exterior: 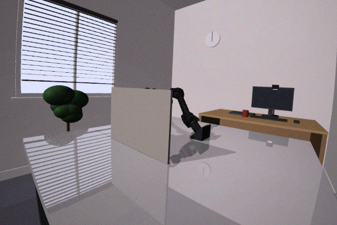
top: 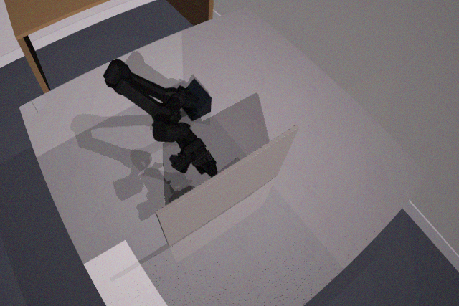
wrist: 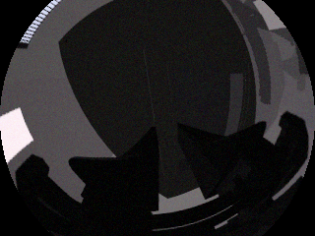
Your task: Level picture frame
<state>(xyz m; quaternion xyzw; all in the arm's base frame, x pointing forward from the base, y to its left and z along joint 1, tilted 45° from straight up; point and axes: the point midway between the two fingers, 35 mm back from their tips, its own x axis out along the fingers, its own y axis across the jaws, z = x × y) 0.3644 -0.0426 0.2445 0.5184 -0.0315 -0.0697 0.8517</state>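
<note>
Right now the picture frame is 10 mm ahead of my gripper tip, 20 mm to the left of it and 50 mm below it. Also, from my gripper tip: beige wall panel 20 mm ahead, 20 mm to the left, 60 mm below.
</note>
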